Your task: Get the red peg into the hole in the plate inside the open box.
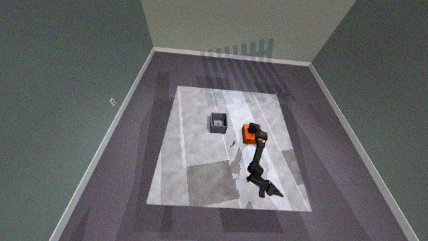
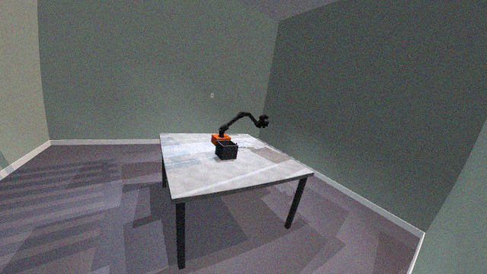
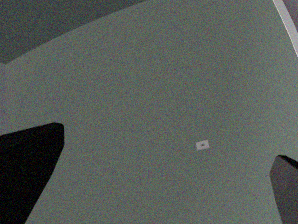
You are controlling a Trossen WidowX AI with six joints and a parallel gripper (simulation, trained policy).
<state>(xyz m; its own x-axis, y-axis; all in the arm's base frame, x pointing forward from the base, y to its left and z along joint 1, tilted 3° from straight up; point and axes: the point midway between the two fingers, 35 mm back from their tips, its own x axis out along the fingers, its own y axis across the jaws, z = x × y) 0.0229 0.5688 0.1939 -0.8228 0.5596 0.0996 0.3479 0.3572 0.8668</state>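
Right now my gripper tip is 19 cm short of the red peg, 48 cm to the left of it and 28 cm above it. Round my gripper tip: pale plate (33 cm ahead, 68 cm to the right, 27 cm below).
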